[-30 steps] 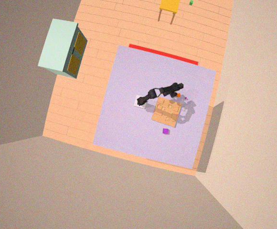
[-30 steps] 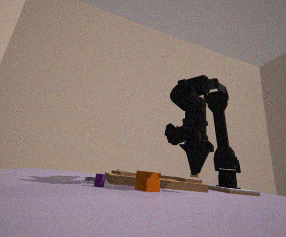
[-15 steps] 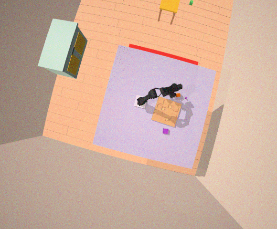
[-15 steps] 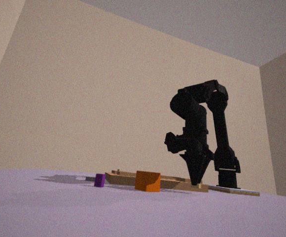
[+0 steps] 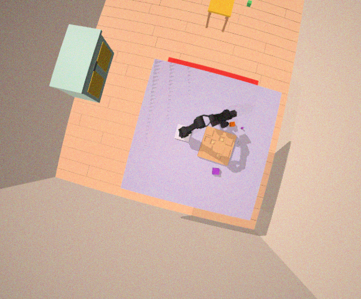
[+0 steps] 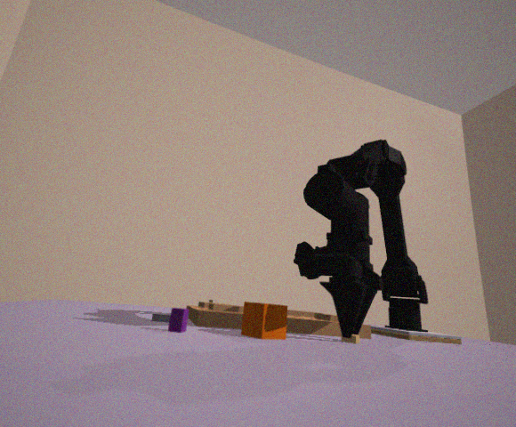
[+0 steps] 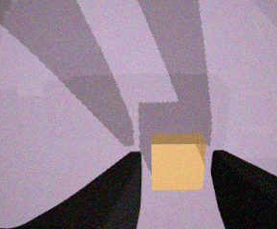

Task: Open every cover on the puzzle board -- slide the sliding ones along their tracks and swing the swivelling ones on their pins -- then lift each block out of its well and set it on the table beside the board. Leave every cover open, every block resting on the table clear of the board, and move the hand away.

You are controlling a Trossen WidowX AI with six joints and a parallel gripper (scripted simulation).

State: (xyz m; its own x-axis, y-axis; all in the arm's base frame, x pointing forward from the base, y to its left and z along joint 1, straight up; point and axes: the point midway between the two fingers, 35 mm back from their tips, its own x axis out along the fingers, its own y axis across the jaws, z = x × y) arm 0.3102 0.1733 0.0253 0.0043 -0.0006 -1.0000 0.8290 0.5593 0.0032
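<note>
The wooden puzzle board is 2 cm ahead of my gripper tip, 21 cm to the right of it and 1 cm above it. From my gripper tip the other things lie so: grey flat piece 23 cm ahead, 17 cm to the right; then orange block 13 cm ahead, 1 cm to the right, 1 cm above.
</note>
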